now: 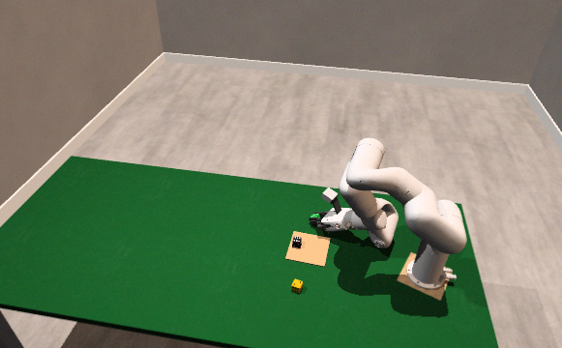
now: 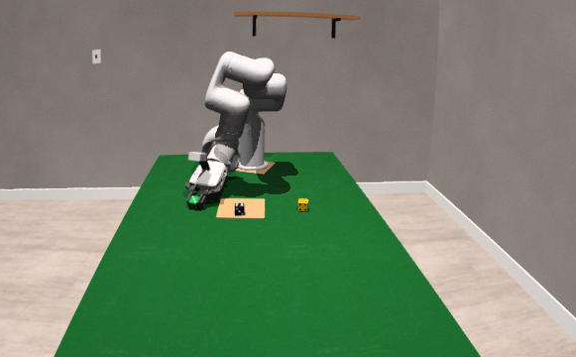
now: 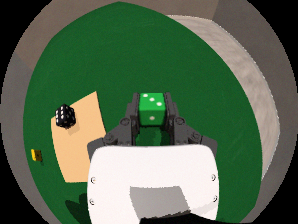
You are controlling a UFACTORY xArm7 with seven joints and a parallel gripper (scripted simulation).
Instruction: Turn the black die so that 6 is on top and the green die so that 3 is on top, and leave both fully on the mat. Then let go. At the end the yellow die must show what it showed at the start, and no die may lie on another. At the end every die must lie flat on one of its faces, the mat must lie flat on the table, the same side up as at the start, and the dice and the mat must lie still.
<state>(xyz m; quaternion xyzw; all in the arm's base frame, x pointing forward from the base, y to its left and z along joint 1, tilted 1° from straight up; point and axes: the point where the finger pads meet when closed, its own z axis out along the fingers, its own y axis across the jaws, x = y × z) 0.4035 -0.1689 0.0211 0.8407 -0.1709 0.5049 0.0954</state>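
Right now my hand is right at the green die. Round my hand: tan mat: 140 mm to the left, 20 mm below, 10 mm ahead; yellow die: 330 mm to the left, 20 mm ahead, 10 mm below; black die: 140 mm to the left, 50 mm ahead, 10 mm below.
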